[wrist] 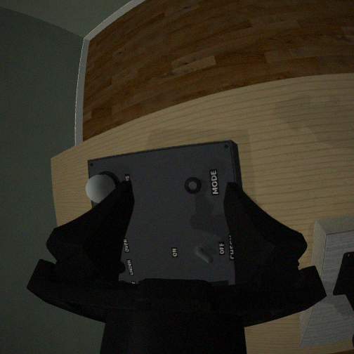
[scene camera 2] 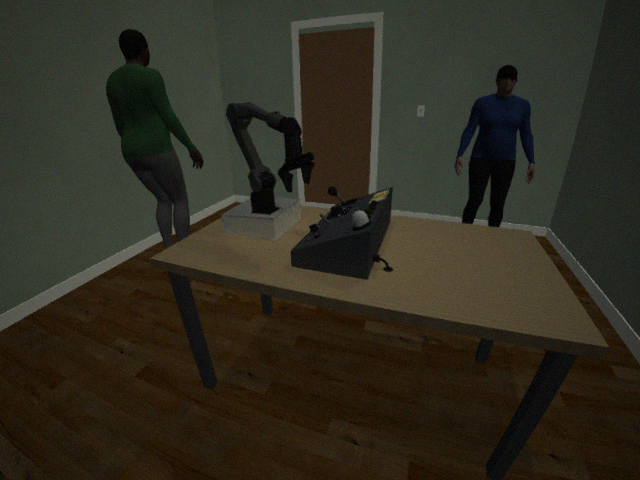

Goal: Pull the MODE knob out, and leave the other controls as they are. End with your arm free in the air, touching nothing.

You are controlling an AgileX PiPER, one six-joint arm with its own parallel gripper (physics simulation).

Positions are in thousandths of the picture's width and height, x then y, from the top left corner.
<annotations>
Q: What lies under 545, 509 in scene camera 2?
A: A dark control panel.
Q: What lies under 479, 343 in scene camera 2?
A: My gripper.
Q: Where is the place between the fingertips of my gripper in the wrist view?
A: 504, 544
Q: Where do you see a dark control panel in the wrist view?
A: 476, 637
</annotations>
